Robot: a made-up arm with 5 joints. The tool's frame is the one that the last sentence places.
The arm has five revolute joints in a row. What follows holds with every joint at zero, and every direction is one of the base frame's.
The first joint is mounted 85 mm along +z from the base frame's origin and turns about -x.
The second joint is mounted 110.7 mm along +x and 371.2 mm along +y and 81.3 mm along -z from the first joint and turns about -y.
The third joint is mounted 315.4 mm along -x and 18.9 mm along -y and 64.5 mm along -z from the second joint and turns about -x.
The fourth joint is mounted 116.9 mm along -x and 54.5 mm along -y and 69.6 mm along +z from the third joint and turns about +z.
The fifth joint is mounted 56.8 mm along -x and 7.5 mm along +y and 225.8 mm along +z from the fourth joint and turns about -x.
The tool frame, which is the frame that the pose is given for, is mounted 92.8 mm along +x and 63.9 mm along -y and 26 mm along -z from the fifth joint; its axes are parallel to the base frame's.
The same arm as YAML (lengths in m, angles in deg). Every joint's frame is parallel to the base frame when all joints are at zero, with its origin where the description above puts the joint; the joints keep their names.
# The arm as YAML. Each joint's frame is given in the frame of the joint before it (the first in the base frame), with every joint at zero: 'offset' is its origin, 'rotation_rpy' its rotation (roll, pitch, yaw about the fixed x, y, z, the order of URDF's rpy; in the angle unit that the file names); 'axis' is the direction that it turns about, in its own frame. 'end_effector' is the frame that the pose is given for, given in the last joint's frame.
length_unit: m
angle_unit: deg
chain:
  - id: joint 1
    offset: [0.0, 0.0, 0.085]
    rotation_rpy: [0.0, 0.0, 0.0]
    axis: "-x"
  - id: joint 2
    offset: [0.1107, 0.3712, -0.0813]
    rotation_rpy: [0.0, 0.0, 0.0]
    axis: "-y"
  - id: joint 3
    offset: [-0.3154, -0.0189, -0.0645]
    rotation_rpy: [0.0, 0.0, 0.0]
    axis: "-x"
  - id: joint 4
    offset: [-0.1169, -0.0545, 0.0696]
    rotation_rpy: [0.0, 0.0, 0.0]
    axis: "+z"
  - id: joint 5
    offset: [-0.0568, 0.0075, 0.2258]
    rotation_rpy: [0.0, 0.0, 0.0]
    axis: "-x"
end_effector:
  offset: [0.0928, -0.0639, -0.026]
  rotation_rpy: [0.0, 0.0, 0.0]

